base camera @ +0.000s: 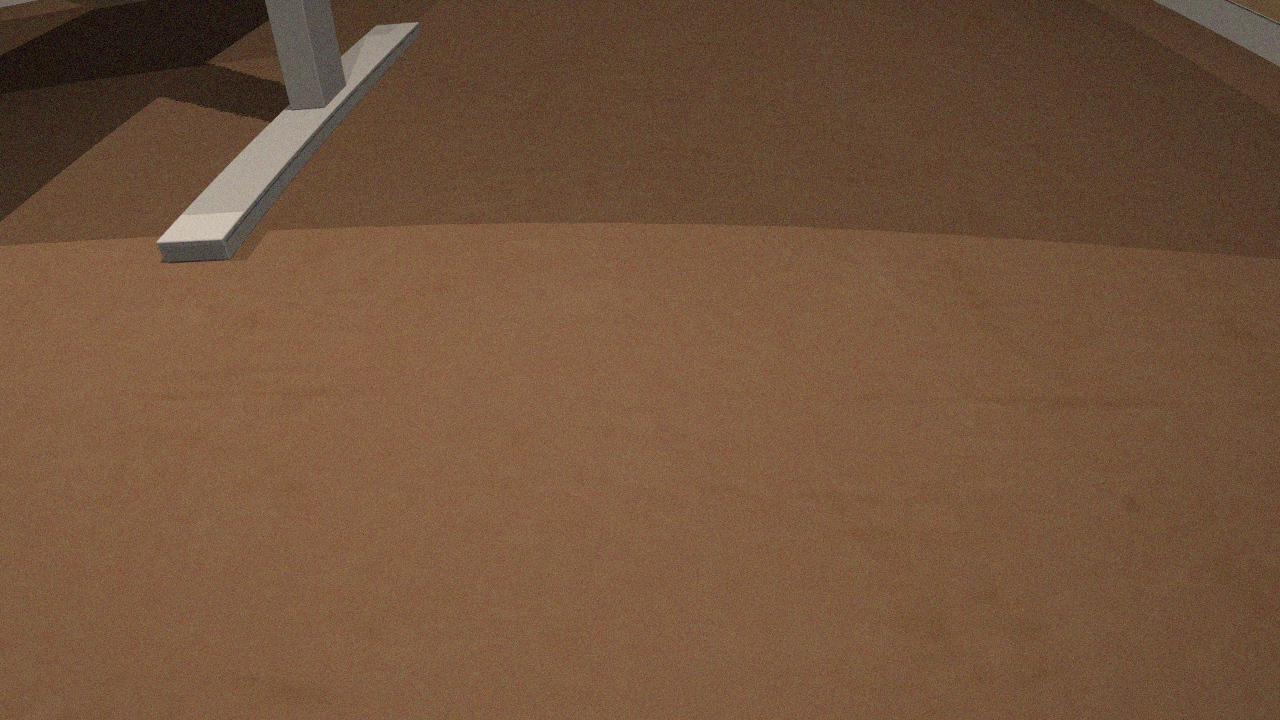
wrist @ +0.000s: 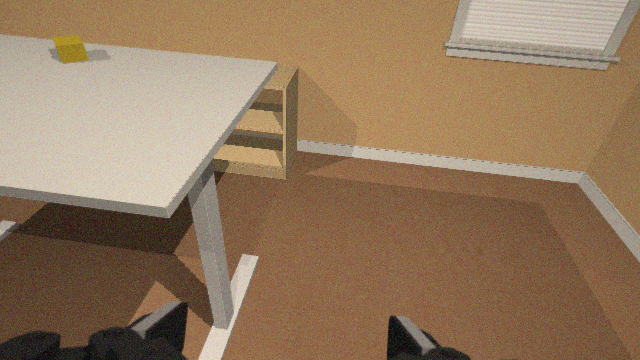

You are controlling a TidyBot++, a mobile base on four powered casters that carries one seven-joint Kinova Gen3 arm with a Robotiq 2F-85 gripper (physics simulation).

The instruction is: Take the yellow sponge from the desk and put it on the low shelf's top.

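Frame: origin at the arm's base, x ahead, y left, z up, level; millimetres.
Where they show: gripper, fingertip midpoint: (wrist: 288, 332).
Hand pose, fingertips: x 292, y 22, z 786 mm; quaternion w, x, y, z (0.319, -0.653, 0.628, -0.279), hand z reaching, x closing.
After its pixels a point has its place.
The yellow sponge (wrist: 71, 49) @[x 1233, y 797, z 590 mm] lies on the white desk (wrist: 115, 110) @[x 937, y 515, z 554 mm] near its far edge, at the upper left of the wrist view. The low wooden shelf (wrist: 291, 120) @[x 2185, y 268, z -56 mm] stands behind the desk against the wall; the desk hides its left part, and a small piece of its top shows past the desk's far right corner. My gripper (wrist: 288, 332) @[x 292, y 22, z 786 mm] is open, its two fingers wide apart at the bottom of the wrist view, with floor showing between them. It is well apart from the sponge, on the near side and to the right. The sponge and the shelf do not show in the base camera view.
A desk leg (base camera: 308, 53) @[x 970, y 359, z -296 mm] (wrist: 212, 250) @[x 969, y 357, z 74 mm] and its long foot (base camera: 259, 161) (wrist: 242, 280) stand on the floor, at the upper left in the base camera view. A white baseboard (wrist: 440, 161) @[x 2328, y -750, z -348 mm] runs along the back wall. A window (wrist: 540, 25) @[x 2316, y -1054, z 556 mm] with blinds is at the upper right.
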